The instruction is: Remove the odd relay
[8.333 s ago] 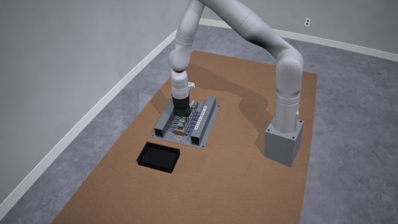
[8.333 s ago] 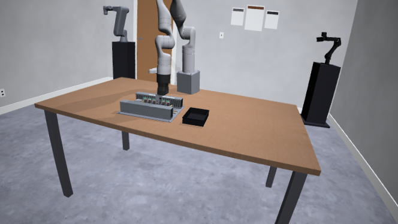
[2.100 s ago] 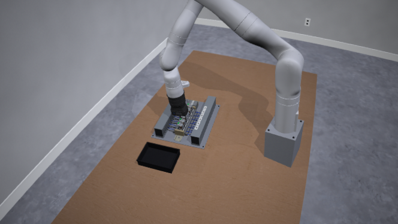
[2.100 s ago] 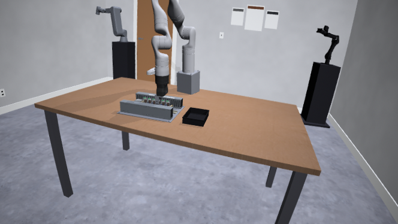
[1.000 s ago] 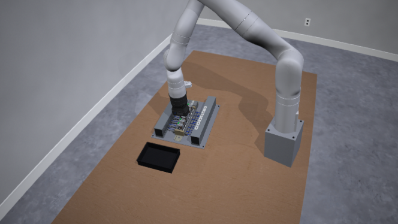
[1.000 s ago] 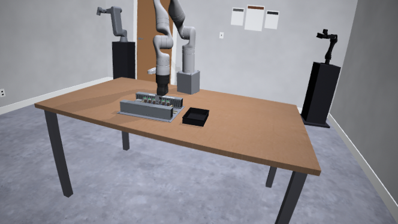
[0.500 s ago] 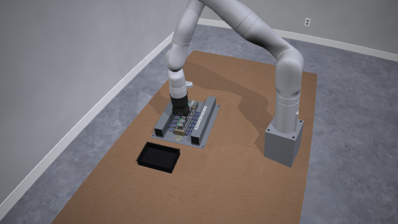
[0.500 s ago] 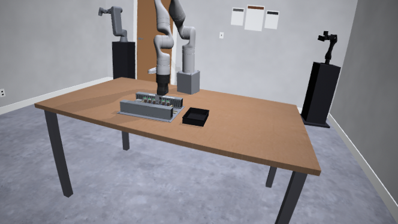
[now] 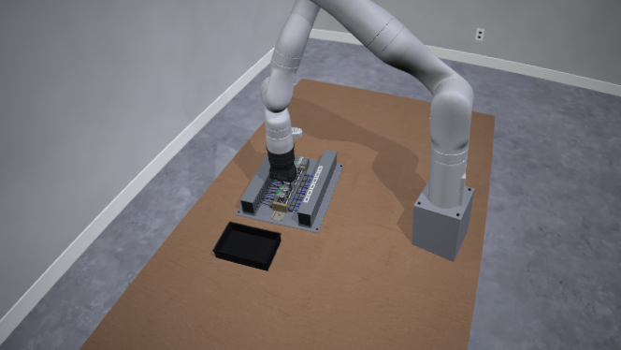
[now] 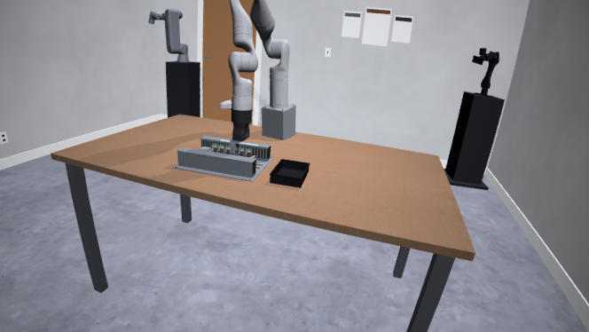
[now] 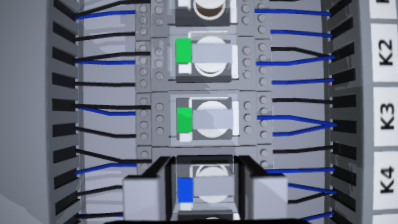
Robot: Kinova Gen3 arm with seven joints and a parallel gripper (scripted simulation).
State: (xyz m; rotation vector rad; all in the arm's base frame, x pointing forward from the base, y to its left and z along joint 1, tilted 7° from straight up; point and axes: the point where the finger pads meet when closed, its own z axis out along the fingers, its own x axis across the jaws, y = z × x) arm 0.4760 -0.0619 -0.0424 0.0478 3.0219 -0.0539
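The k4 relay is 10 mm below my hand. The rest, counted from my hand: k2 relay: 60 mm to the right, 10 mm below; k3 relay: 30 mm to the right, 10 mm below; grey relay panel: 40 mm to the right, 30 mm below.
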